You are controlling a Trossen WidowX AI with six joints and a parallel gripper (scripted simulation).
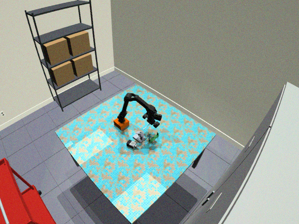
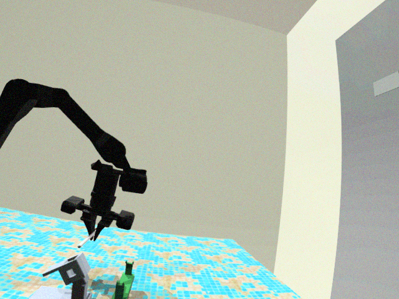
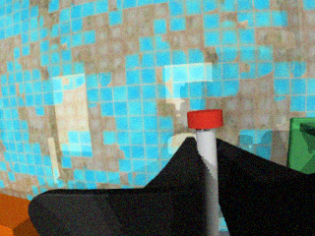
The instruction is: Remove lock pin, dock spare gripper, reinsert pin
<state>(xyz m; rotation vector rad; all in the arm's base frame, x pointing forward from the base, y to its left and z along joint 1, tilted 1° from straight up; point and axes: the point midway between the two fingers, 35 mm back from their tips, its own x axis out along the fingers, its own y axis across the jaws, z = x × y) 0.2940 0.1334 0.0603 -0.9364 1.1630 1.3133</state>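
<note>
Right now my gripper tip is 100 mm short of the green rest, 80 mm to the left of it and 60 mm above it. The rest, counted from my gripper tip: grey mount (10 mm behind, 170 mm to the right, 30 mm below); spare gripper (10 mm behind, 290 mm to the right, 60 mm below).
</note>
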